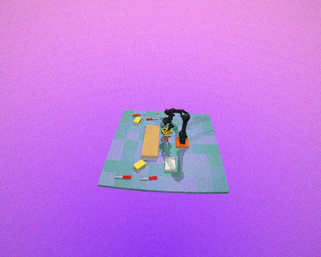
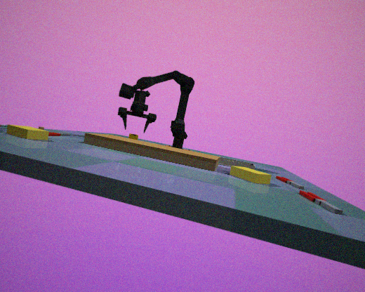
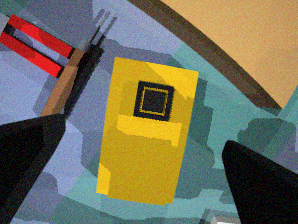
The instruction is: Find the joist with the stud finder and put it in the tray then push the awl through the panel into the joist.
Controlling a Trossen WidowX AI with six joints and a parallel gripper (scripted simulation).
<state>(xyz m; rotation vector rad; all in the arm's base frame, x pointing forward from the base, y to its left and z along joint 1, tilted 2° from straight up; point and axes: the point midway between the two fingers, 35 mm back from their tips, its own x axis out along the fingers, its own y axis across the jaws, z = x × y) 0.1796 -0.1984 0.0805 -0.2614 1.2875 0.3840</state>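
The yellow stud finder is 30 mm below my gripper tip. From my gripper tip the other things lie so: white tray 20 mm behind, 510 mm to the left, 60 mm below; then awl 10 mm ahead, 80 mm to the left, 70 mm below.
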